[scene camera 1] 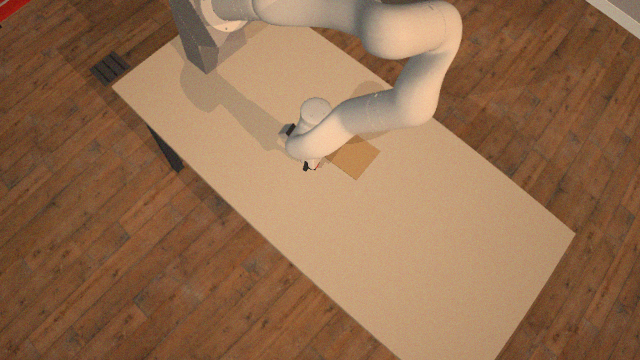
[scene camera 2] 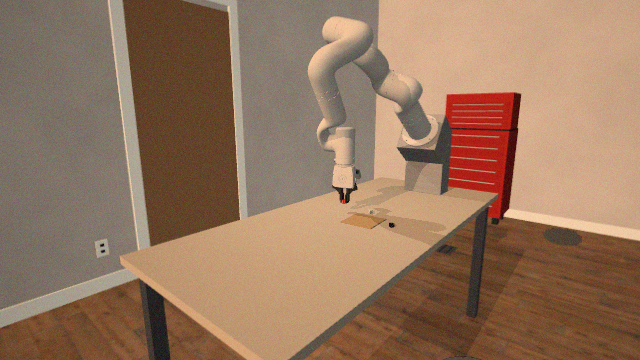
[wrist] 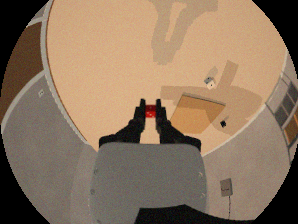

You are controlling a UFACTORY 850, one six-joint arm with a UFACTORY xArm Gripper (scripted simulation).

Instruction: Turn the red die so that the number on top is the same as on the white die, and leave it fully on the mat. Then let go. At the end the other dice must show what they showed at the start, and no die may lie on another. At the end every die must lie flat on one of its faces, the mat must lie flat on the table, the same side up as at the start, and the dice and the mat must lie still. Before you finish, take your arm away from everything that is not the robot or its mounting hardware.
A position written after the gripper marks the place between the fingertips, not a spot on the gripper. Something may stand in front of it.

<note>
In view: the gripper (wrist: 150, 105) and a brown mat (scene camera 1: 354, 156).
The brown mat is seen too in the wrist view (wrist: 192, 115).
</note>
